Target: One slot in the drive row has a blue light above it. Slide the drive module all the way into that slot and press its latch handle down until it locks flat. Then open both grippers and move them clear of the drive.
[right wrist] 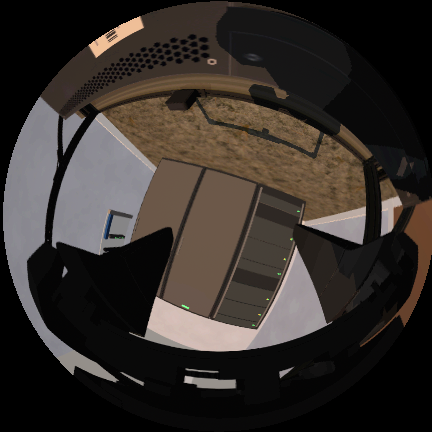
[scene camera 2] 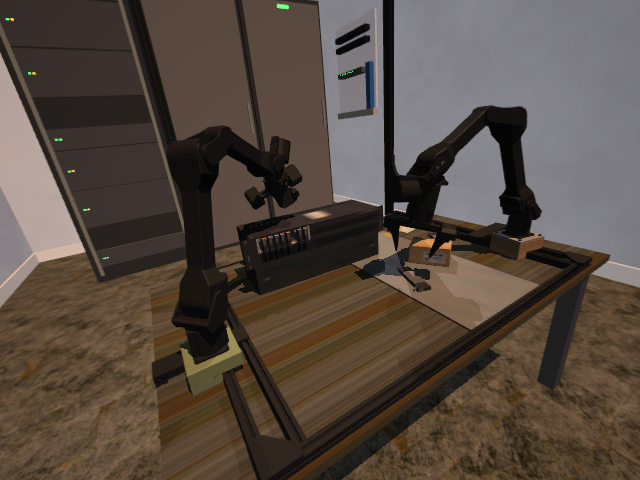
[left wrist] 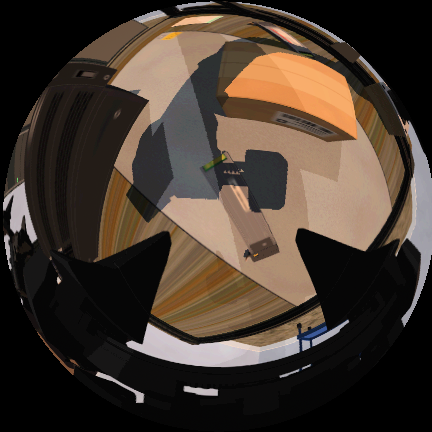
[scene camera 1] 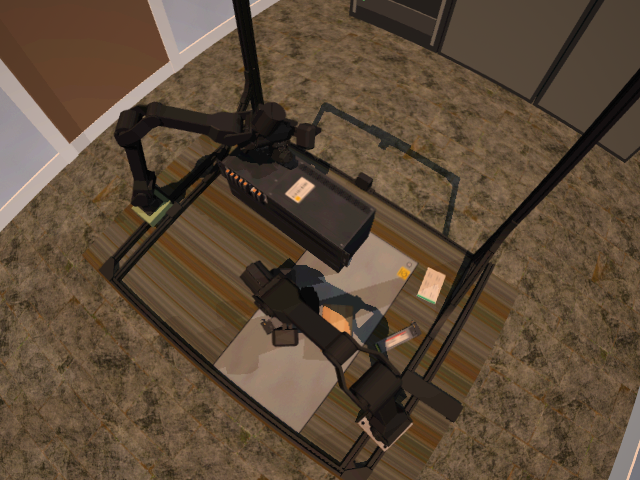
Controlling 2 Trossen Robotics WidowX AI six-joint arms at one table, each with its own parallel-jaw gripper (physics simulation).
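Seen in the pictures: left gripper, fingertip midpoint: [scene camera 2: 412, 254] [left wrist: 235, 236]; right gripper, fingertip midpoint: [right wrist: 235, 232]; left arm's base, link origin: [scene camera 2: 517, 233] [scene camera 1: 385, 423]; right arm's base, link origin: [scene camera 2: 209, 347] [scene camera 1: 150, 204].
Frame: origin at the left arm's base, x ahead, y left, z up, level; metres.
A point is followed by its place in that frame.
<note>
The drive module [scene camera 2: 413, 279] {y 0.019, x 0.403, z -0.050 m} [left wrist: 248, 215] {y 0.008, x 0.390, z -0.050 m} lies flat on the grey mat [scene camera 1: 299, 403] {y 0.127, x 0.185, z -0.059 m} [scene camera 2: 496, 294] {y 0.163, x 0.259, z -0.059 m}, its green connector end toward the carton and its latch end away; the left arm hides it in scene camera 1. My left gripper [scene camera 2: 413, 253] {y -0.007, x 0.389, z 0.016 m} [left wrist: 235, 236] {y -0.007, x 0.389, z 0.016 m} is open and empty above the module, apart from it. The black drive chassis [scene camera 1: 330, 211] {y -0.250, x 0.491, z 0.114 m} [scene camera 2: 343, 240] {y -0.175, x 0.531, z 0.031 m} [left wrist: 85, 165] {y -0.181, x 0.496, z 0.004 m} [right wrist: 200, 20] stands at the back with its drive row [scene camera 1: 238, 180] {y -0.130, x 0.744, z 0.097 m} [scene camera 2: 273, 244] {y -0.143, x 0.758, z 0.078 m} facing front. I cannot make out the blue light. My right gripper [right wrist: 235, 232] {y -0.363, x 0.708, z 0.179 m} is open and empty above the chassis, pointing toward the cabinets.
An orange-brown carton [scene camera 1: 336, 318] {y -0.093, x 0.287, z 0.001 m} [scene camera 2: 421, 244] {y -0.081, x 0.303, z 0.001 m} [left wrist: 295, 82] {y -0.071, x 0.280, z 0.001 m} stands on the mat near the left gripper. Another flat module with a red-and-white label [scene camera 1: 399, 337] {y -0.196, x 0.136, z -0.052 m} [left wrist: 285, 37] and a pale card [scene camera 1: 431, 285] {y -0.381, x 0.177, z -0.060 m} [left wrist: 196, 20] lie beyond it. Frame rails [scene camera 2: 382, 392] {y 0.314, x 0.674, z -0.041 m} edge the table.
</note>
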